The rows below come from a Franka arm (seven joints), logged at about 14 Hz.
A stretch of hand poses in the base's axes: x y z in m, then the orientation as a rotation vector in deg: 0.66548, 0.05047, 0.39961, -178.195, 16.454, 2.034; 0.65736, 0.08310, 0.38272, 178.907, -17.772, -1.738; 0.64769, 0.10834, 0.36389, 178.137, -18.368, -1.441; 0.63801, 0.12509, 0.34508, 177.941, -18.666, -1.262; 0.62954, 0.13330, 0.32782, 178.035, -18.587, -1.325; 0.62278, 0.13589, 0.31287, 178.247, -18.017, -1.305; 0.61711, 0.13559, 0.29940, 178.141, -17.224, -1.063; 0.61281, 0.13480, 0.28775, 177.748, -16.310, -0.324; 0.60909, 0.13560, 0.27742, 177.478, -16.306, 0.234; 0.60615, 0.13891, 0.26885, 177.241, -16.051, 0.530; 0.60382, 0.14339, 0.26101, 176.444, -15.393, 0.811; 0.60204, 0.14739, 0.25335, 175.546, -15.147, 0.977; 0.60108, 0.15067, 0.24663, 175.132, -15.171, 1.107
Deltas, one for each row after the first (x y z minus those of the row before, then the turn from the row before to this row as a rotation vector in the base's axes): -0.00812, 0.03263, -0.01689, -1.260, -0.072, -0.782; -0.00967, 0.02524, -0.01883, -0.728, -0.115, -0.421; -0.00968, 0.01675, -0.01881, -0.178, -0.098, -0.200; -0.00847, 0.00821, -0.01726, 0.090, 0.031, 0.056; -0.00676, 0.00259, -0.01495, 0.153, -0.026, 0.376; -0.00567, -0.00030, -0.01347, -0.196, -0.131, 0.501; -0.00430, -0.00079, -0.01165, -0.519, -0.419, 0.567; -0.00372, 0.00080, -0.01033, -0.301, -0.332, -0.008; -0.00294, 0.00331, -0.00857, -0.275, -0.164, 0.152; -0.00233, 0.00448, -0.00784, -0.865, -0.099, 0.378; -0.00178, 0.00400, -0.00766, -0.921, -0.028, 0.107; -0.00096, 0.00328, -0.00672, -0.415, -0.052, -0.038
